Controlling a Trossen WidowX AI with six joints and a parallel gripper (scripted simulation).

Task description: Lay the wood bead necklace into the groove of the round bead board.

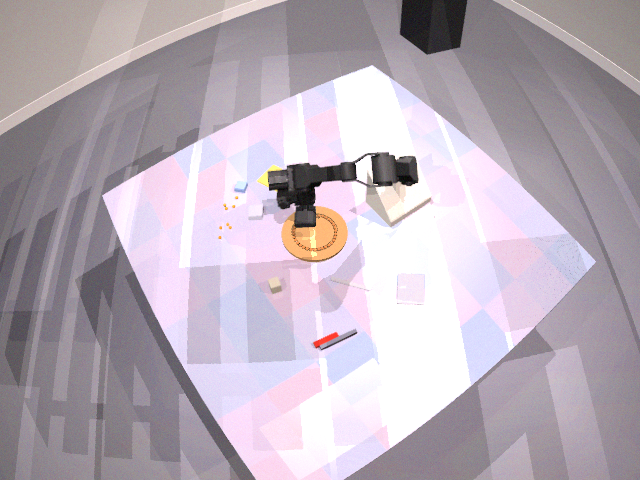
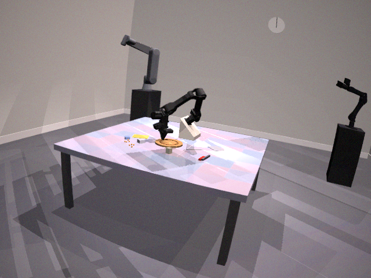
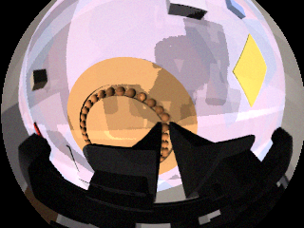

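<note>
Now: gripper tip 60 mm to the right of the round bead board and 10 mm above it. The rest, counted from my gripper tip: cream cube: 190 mm ahead, 170 mm to the left; white block: 130 mm ahead, 100 mm to the right; yellow sheet: 200 mm to the right, 10 mm below, 10 mm ahead.
</note>
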